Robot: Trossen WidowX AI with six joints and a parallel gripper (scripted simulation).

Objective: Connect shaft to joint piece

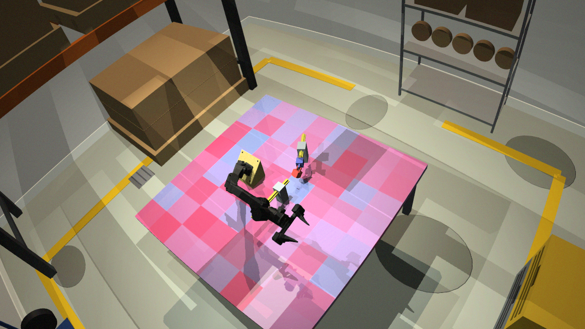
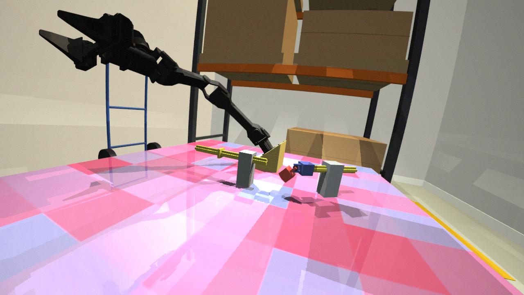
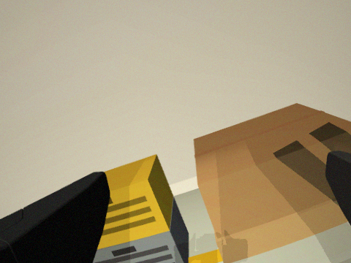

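Right now my gripper tip is 420 mm past the red joint piece, 390 mm to the right of it and 300 mm above it.
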